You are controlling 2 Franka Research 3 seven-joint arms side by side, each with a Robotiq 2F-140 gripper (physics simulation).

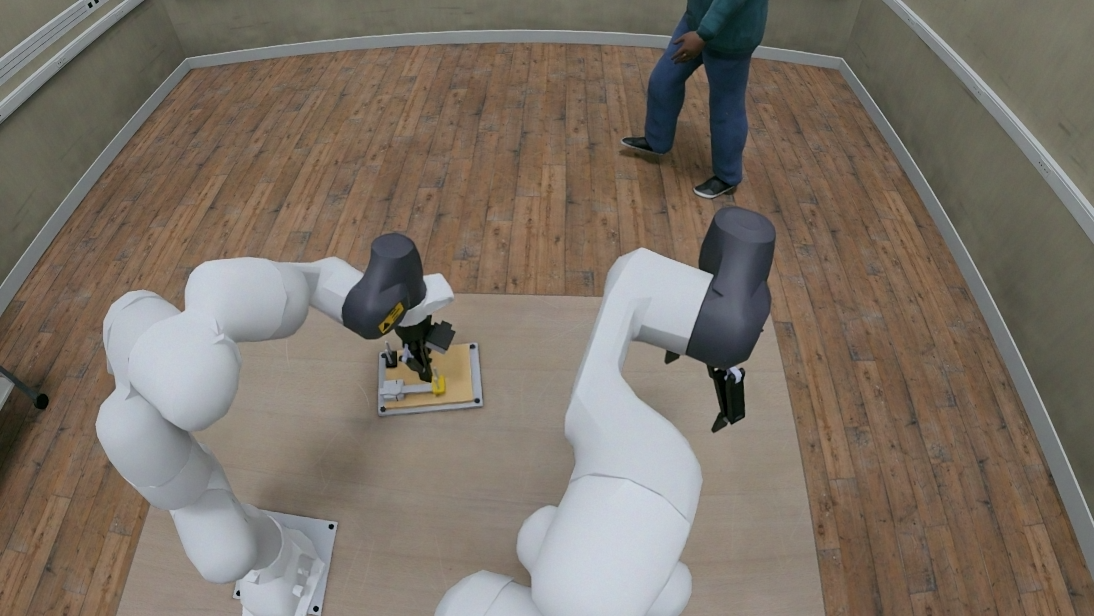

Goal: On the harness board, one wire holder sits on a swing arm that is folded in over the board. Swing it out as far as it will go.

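Observation:
The harness board [475,374] is a tan panel with grey side rails, lying on the table. Near its front edge a grey swing arm [417,388] reaches from a pale hinge block [391,390] at the left, in over the board. A yellow wire holder [438,384] sits on its right end. My left gripper [425,376] looks shut and empty, with its tips low over the board, just behind the swing arm and close left of the yellow holder; whether they touch is unclear. My right gripper [695,390] is open and empty, above the table far to the right; my right arm partly hides it.
A small black holder [391,357] stands at the board's back left, beside the left gripper. The board lies on a wide wooden table [520,459]. The left arm's base plate [325,547] is at the front left. A person [727,99] stands on the floor beyond the table.

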